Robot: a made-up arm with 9 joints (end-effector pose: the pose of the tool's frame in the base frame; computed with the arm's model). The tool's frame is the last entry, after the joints.
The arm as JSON. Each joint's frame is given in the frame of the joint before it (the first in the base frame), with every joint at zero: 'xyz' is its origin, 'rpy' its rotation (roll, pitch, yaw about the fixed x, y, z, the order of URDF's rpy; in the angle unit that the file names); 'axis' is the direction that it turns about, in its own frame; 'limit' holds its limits. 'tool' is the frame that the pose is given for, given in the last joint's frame.
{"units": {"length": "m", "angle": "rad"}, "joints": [
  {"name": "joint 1", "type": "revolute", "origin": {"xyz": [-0.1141, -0.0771, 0.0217], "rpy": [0.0, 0.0, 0.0]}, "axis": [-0.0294, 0.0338, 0.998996], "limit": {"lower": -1.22, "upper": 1.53}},
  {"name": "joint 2", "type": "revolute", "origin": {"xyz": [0.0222, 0.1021, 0.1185], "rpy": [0.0, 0.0, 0.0]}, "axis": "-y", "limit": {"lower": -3.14, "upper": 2.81}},
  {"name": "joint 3", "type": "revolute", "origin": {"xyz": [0.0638, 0.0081, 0.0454], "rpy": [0.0, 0.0, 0.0]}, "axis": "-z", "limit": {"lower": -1.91, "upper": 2.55}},
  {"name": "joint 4", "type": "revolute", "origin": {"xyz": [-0.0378, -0.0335, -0.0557], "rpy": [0.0, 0.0, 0.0]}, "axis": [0.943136, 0.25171, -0.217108], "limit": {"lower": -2.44, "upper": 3.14}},
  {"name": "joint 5", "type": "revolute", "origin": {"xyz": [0.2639, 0.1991, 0.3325], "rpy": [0.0, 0.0, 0.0]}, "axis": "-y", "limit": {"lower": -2.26, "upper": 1.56}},
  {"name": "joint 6", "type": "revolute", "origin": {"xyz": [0.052, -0.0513, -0.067], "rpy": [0.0, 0.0, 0.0]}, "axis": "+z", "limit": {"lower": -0.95, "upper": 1.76}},
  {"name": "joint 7", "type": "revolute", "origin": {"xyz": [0.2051, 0.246, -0.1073], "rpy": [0.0, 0.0, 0.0]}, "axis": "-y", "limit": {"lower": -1.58, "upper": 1.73}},
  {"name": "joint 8", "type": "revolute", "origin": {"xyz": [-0.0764, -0.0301, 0.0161], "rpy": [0.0, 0.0, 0.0]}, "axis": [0.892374, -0.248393, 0.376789], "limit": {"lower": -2.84, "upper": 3.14}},
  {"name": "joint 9", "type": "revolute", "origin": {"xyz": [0.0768, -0.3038, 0.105], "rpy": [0.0, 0.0, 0.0]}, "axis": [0.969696, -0.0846, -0.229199], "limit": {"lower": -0.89, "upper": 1.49}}
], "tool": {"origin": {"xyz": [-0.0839, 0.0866, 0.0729], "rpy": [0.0, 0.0, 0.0]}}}
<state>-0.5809 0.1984 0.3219 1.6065 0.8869 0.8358 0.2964 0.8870 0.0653</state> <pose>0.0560 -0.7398 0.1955 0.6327 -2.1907 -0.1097</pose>
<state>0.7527 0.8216 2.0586 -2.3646 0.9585 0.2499 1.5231 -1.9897 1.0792</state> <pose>0.1772 0.1294 -0.4109 -0.5338 -2.1397 0.2984</pose>
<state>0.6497 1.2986 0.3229 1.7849 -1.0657 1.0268 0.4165 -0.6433 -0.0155</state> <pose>0.2185 -0.3367 0.3546 1.7124 -0.5470 1.9610</pose>
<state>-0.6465 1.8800 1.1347 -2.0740 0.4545 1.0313 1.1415 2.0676 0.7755</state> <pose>0.3061 -0.5091 0.7489 0.5446 0.2171 0.7142</pose>
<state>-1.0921 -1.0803 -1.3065 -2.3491 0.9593 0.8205 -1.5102 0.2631 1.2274</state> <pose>-0.1016 0.7907 0.0933 -0.5346 -0.2523 0.2359</pose>
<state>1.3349 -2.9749 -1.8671 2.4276 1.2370 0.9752 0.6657 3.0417 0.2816</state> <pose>-1.0386 -0.2401 0.1270 1.3937 -0.8879 -0.8864</pose>
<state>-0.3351 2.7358 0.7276 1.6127 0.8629 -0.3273 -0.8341 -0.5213 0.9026</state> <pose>-0.1815 -0.8559 0.2260 1.8852 -0.8886 1.9368</pose>
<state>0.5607 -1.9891 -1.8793 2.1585 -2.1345 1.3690 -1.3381 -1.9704 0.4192</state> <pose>-0.8095 0.4435 -0.5333 -2.9103 0.1227 0.9555</pose>
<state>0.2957 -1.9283 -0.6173 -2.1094 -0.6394 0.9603 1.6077 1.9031 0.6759</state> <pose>-0.8237 0.1095 0.1108 -1.2670 -1.5517 -0.2860</pose>
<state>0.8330 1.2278 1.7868 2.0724 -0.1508 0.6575 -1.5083 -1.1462 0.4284</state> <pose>0.1325 -0.6651 -0.2365 1.4294 -0.7755 0.8858</pose>
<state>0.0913 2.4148 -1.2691 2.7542 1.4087 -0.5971 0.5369 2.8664 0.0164</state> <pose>0.1449 0.1923 1.1746 -0.8746 1.2646 -0.9991</pose>
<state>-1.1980 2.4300 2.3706 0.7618 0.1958 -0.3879 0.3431 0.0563 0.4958</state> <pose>-0.0207 -0.2091 -0.2576 -1.3363 1.2940 -0.1695</pose>
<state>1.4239 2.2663 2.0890 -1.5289 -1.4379 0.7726 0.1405 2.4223 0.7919</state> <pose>-0.2370 0.3476 0.6631 -1.7030 -0.3595 0.3764</pose>
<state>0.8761 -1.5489 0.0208 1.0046 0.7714 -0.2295 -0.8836 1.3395 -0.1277</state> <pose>0.0463 -0.1209 -0.5041 0.8249 0.8693 -0.9474</pose>
